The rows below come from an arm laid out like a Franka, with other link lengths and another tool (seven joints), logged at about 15 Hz.
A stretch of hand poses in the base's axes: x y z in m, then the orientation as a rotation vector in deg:
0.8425, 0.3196, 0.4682, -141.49, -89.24, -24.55
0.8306, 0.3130, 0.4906, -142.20, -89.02, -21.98
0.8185, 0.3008, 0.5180, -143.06, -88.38, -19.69
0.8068, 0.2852, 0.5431, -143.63, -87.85, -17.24
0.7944, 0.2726, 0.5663, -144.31, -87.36, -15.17
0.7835, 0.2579, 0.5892, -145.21, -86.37, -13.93
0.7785, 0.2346, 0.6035, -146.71, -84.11, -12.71
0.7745, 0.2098, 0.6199, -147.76, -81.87, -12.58
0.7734, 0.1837, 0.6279, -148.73, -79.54, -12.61
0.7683, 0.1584, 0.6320, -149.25, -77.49, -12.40
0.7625, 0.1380, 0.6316, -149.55, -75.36, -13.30
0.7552, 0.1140, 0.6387, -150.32, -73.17, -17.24
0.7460, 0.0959, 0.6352, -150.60, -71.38, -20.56
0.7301, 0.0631, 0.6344, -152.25, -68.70, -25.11
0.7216, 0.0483, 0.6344, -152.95, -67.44, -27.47
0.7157, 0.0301, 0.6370, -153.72, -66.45, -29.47
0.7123, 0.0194, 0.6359, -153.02, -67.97, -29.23
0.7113, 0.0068, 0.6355, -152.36, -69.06, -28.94
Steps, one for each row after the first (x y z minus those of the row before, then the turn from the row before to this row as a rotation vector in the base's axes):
-0.0119, -0.0066, 0.0224, -1.03, 1.46, -0.23
-0.0121, -0.0122, 0.0274, -0.89, 1.35, -0.53
-0.0117, -0.0156, 0.0251, -0.80, 1.50, -0.34
-0.0124, -0.0126, 0.0232, -0.83, 1.19, -0.40
-0.0109, -0.0147, 0.0229, -0.55, 0.75, -0.81
-0.0050, -0.0233, 0.0143, -0.43, 0.89, -1.74
-0.0040, -0.0248, 0.0164, 0.16, 0.36, -1.63
-0.0011, -0.0261, 0.0080, 0.28, 0.29, -1.66
-0.0051, -0.0253, 0.0041, 0.42, 0.51, -1.33
-0.0058, -0.0204, -0.0004, 0.89, -0.11, -1.38
-0.0073, -0.0240, 0.0071, 1.19, -2.20, -1.83
-0.0092, -0.0181, -0.0035, 1.20, -1.80, -1.38
-0.0159, -0.0328, -0.0008, 0.58, -2.80, -2.52
-0.0085, -0.0148, 0.0000, 0.31, -1.46, -1.17
-0.0059, -0.0182, 0.0026, 0.05, -1.30, -1.02
-0.0034, -0.0107, -0.0011, -0.14, 0.00, 1.13
-0.0010, -0.0126, -0.0004, 0.01, 0.11, 0.88

